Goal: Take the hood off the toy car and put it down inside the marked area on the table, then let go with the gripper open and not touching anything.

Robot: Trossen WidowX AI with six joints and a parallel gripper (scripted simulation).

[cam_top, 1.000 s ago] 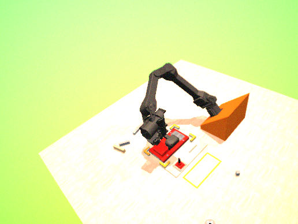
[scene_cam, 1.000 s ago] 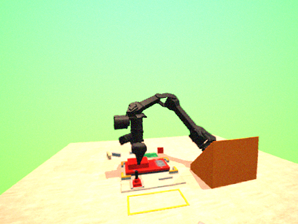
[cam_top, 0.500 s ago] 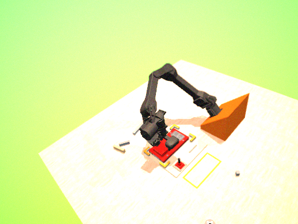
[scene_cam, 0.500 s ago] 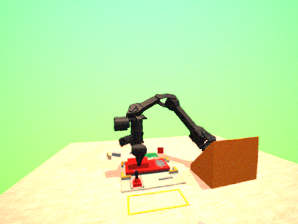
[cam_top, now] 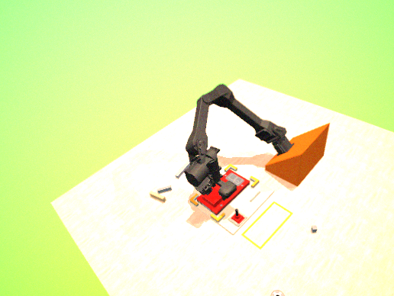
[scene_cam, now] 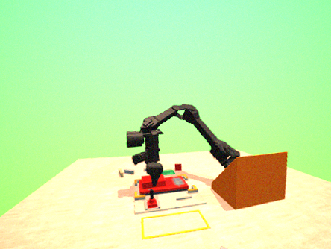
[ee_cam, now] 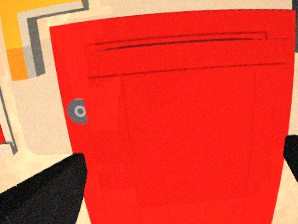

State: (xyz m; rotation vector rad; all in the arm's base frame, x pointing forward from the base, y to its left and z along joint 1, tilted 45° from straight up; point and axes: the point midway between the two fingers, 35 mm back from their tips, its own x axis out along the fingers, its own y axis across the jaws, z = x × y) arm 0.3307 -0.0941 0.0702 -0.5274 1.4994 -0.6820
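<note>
Now: gripper tip 10 mm below the red hood. From my gripper tip the other things lie so: green patch (100 mm behind, 160 mm to the right, 30 mm below).
</note>
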